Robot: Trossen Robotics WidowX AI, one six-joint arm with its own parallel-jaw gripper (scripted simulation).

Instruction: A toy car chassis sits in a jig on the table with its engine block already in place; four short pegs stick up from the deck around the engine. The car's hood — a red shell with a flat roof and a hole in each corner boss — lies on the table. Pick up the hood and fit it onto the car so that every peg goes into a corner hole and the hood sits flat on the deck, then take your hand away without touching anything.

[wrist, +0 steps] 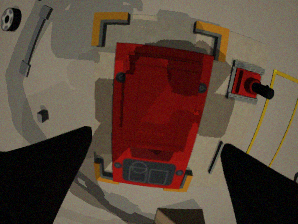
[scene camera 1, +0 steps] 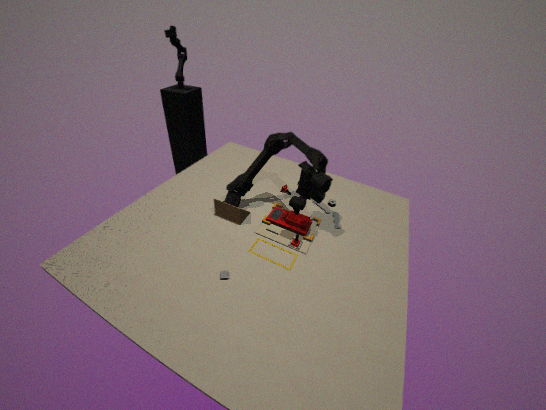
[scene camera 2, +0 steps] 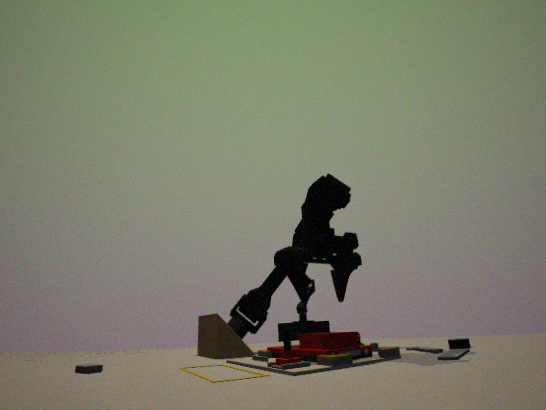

Scene:
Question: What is my gripper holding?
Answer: Nothing.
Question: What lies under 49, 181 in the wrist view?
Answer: My gripper.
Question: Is my gripper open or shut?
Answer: Open.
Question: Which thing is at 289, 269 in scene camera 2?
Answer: My gripper.

